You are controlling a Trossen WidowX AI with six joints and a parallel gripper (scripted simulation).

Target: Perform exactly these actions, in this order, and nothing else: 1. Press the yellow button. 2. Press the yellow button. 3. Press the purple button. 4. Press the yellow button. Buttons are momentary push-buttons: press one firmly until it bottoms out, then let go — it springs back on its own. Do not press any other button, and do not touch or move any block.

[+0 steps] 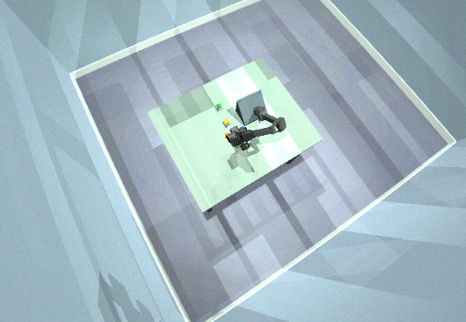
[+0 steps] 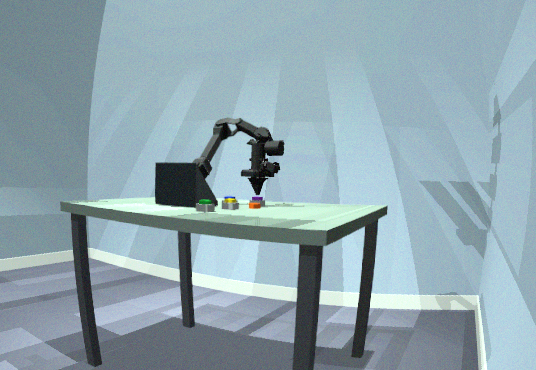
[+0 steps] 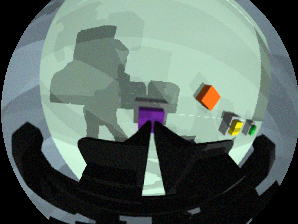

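The purple button is 1 cm below my gripper tip. The rest, counted from my gripper tip: yellow button (2 cm ahead, 20 cm to the right, 1 cm below); then blue button (7 cm behind, 9 cm to the right, 2 cm below); then orange block (5 cm ahead, 9 cm to the right, 4 cm below).
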